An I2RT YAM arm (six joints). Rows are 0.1 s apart.
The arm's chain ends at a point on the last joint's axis. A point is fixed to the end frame.
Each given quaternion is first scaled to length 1.
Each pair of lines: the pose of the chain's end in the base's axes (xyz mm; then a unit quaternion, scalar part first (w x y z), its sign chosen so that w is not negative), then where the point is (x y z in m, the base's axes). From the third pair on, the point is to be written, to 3 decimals.
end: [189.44 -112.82 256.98 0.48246 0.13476 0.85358 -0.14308]
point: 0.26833 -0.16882 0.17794
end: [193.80 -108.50 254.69 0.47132 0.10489 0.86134 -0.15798]
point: 0.27160 -0.16560 0.17536
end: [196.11 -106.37 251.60 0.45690 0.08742 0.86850 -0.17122]
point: 0.272 -0.165 0.171
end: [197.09 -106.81 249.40 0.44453 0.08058 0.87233 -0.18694]
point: 0.270 -0.168 0.169
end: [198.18 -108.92 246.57 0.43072 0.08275 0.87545 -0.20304]
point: 0.267 -0.174 0.165
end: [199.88 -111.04 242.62 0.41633 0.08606 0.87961 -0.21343]
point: 0.265 -0.178 0.160
